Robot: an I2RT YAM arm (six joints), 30 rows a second.
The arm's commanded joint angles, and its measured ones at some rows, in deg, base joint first. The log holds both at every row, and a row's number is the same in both.
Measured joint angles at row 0: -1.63, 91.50, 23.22, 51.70, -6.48, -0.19
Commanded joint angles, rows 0 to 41: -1.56, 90.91, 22.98, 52.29, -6.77, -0.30; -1.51, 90.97, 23.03, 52.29, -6.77, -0.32; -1.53, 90.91, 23.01, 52.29, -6.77, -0.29; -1.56, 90.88, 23.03, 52.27, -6.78, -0.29; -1.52, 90.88, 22.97, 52.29, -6.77, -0.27; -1.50, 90.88, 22.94, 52.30, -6.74, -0.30; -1.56, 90.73, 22.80, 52.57, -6.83, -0.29; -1.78, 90.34, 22.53, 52.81, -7.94, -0.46; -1.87, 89.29, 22.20, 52.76, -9.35, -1.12; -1.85, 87.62, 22.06, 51.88, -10.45, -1.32; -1.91, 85.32, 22.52, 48.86, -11.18, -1.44; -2.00, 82.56, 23.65, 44.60, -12.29, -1.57; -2.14, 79.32, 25.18, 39.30, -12.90, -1.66; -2.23, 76.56, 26.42, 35.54, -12.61, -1.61; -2.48, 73.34, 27.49, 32.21, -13.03, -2.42; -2.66, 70.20, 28.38, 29.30, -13.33, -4.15; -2.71, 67.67, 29.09, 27.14, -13.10, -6.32; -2.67, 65.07, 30.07, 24.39, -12.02, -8.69; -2.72, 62.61, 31.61, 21.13, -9.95, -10.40; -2.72, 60.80, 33.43, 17.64, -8.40, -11.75; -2.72, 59.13, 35.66, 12.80, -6.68, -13.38; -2.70, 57.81, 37.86, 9.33, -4.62, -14.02; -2.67, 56.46, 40.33, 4.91, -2.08, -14.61; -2.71, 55.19, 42.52, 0.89, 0.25, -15.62; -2.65, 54.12, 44.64, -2.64, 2.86, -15.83; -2.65, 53.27, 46.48, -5.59, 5.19, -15.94; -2.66, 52.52, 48.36, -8.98, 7.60, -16.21; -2.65, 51.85, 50.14, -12.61, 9.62, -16.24; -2.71, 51.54, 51.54, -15.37, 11.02, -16.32; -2.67, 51.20, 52.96, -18.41, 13.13, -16.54; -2.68, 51.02, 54.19, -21.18, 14.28, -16.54; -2.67, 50.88, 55.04, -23.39, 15.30, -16.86; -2.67, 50.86, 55.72, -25.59, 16.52, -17.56; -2.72, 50.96, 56.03, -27.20, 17.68, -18.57; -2.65, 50.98, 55.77, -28.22, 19.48, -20.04; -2.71, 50.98, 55.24, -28.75, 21.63, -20.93; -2.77, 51.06, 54.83, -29.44, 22.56, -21.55; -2.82, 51.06, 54.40, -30.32, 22.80, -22.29; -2.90, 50.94, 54.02, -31.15, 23.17, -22.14; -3.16, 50.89, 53.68, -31.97, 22.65, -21.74; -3.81, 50.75, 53.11, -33.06, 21.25, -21.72; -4.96, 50.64, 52.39, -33.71, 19.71, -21.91
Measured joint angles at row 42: -3.27, 51.18, 53.76, -28.01, 19.42, -20.53
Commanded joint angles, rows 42 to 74: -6.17, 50.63, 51.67, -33.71, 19.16, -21.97; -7.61, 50.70, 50.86, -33.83, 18.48, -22.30; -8.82, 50.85, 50.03, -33.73, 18.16, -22.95; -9.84, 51.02, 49.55, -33.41, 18.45, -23.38; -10.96, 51.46, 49.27, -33.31, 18.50, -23.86; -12.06, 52.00, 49.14, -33.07, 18.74, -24.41; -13.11, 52.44, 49.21, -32.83, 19.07, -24.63; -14.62, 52.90, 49.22, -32.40, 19.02, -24.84; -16.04, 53.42, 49.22, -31.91, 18.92, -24.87; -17.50, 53.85, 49.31, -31.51, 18.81, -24.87; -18.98, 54.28, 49.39, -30.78, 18.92, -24.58; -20.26, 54.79, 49.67, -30.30, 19.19, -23.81; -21.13, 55.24, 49.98, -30.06, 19.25, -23.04; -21.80, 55.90, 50.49, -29.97, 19.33, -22.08; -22.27, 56.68, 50.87, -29.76, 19.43, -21.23; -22.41, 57.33, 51.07, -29.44, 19.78, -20.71; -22.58, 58.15, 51.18, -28.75, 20.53, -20.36; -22.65, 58.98, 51.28, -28.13, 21.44, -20.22; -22.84, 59.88, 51.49, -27.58, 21.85, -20.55; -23.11, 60.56, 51.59, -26.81, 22.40, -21.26; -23.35, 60.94, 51.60, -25.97, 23.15, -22.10; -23.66, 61.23, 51.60, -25.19, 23.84, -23.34; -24.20, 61.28, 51.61, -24.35, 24.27, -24.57; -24.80, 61.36, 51.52, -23.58, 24.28, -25.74; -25.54, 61.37, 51.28, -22.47, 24.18, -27.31; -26.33, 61.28, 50.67, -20.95, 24.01, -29.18; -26.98, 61.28, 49.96, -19.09, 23.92, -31.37; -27.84, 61.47, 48.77, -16.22, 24.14, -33.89; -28.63, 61.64, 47.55, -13.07, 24.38, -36.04; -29.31, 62.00, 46.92, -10.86, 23.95, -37.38; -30.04, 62.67, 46.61, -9.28, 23.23, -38.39; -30.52, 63.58, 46.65, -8.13, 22.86, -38.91; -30.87, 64.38, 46.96, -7.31, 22.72, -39.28
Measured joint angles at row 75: -29.71, 62.83, 47.68, -14.52, 23.24, -34.30
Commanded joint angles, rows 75 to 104: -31.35, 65.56, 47.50, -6.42, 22.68, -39.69; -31.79, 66.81, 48.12, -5.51, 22.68, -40.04; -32.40, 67.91, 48.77, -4.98, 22.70, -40.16; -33.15, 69.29, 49.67, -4.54, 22.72, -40.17; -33.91, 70.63, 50.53, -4.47, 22.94, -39.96; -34.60, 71.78, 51.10, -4.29, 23.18, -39.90; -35.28, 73.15, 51.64, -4.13, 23.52, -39.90; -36.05, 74.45, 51.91, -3.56, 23.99, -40.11; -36.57, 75.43, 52.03, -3.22, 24.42, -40.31; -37.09, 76.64, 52.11, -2.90, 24.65, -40.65; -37.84, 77.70, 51.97, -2.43, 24.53, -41.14; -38.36, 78.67, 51.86, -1.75, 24.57, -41.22; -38.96, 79.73, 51.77, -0.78, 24.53, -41.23; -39.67, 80.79, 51.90, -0.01, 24.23, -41.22; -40.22, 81.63, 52.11, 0.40, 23.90, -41.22; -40.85, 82.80, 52.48, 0.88, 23.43, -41.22; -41.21, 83.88, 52.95, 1.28, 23.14, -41.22; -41.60, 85.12, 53.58, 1.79, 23.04, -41.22; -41.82, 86.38, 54.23, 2.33, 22.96, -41.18; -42.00, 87.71, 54.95, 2.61, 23.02, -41.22; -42.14, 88.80, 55.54, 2.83, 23.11, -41.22; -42.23, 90.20, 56.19, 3.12, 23.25, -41.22; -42.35, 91.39, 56.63, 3.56, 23.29, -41.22; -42.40, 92.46, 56.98, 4.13, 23.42, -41.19; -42.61, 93.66, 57.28, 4.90, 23.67, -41.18; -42.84, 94.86, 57.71, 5.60, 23.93, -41.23; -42.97, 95.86, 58.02, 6.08, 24.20, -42.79; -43.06, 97.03, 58.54, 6.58, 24.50, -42.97; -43.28, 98.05, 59.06, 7.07, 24.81, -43.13; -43.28, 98.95, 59.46, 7.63, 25.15, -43.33
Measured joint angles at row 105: -42.78, 97.12, 57.39, 4.67, 24.23, -42.09
